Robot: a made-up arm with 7 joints.
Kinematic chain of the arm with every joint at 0, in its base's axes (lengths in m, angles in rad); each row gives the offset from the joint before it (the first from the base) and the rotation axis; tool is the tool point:
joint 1: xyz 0 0 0 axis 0 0.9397 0.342
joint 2: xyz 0 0 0 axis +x
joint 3: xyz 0 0 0 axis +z
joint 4: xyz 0.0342 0 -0.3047 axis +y
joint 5: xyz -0.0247 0 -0.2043 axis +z
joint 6: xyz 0 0 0 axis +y
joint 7: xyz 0 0 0 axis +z
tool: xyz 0 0 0
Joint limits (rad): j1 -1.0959..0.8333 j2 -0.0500..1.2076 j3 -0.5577..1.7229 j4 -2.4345..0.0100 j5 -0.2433..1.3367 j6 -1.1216..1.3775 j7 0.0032..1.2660
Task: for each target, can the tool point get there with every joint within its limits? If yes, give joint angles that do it. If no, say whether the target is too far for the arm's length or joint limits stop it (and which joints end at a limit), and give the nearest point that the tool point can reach.
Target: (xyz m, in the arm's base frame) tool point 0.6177 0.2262 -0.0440
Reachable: no: too far | nearest point 0.4702 0.1824 -0.0523 | short by 0.154 m
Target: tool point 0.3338 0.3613 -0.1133
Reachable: yes | joints -0.6666 1.0911 -0.3213 -0.5858 -0.0369 -0.6404 0.5177
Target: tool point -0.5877 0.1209 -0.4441
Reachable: no: too far | nearest point -0.3853 0.0903 -0.3252 | short by 0.237 m
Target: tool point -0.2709 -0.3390 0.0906
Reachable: no: joint limits stop it (at a limit: joint 1, joint 2, joint 3, joint 4) | nearest point 0.1736 -0.1756 0.0296 | short by 0.478 m
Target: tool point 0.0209 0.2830 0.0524
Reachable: yes | joints 0.1783 0.9587 1.4322 -2.2370 0.4443 0.7144 0.6318
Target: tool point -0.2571 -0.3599 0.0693
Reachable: no: joint limits stop it (at a limit: joint 1, joint 2, joint 3, joint 4) | nearest point 0.1736 -0.1756 0.0296 | short by 0.470 m
